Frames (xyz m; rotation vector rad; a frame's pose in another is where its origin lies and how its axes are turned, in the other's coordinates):
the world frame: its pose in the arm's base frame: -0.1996 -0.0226 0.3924 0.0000 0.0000 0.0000
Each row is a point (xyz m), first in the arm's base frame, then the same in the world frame.
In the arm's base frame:
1: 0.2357 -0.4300 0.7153
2: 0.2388 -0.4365 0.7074
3: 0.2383 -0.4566 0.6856
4: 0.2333 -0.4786 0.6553
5: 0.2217 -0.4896 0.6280
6: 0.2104 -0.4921 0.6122
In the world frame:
1: 0.4353 -0.4074 0.3229
2: 0.4384 -0.4139 0.3150
3: 0.4379 -0.4340 0.2932
4: 0.4329 -0.4560 0.2629
5: 0.4213 -0.4670 0.2356
6: 0.4100 -0.4695 0.2198

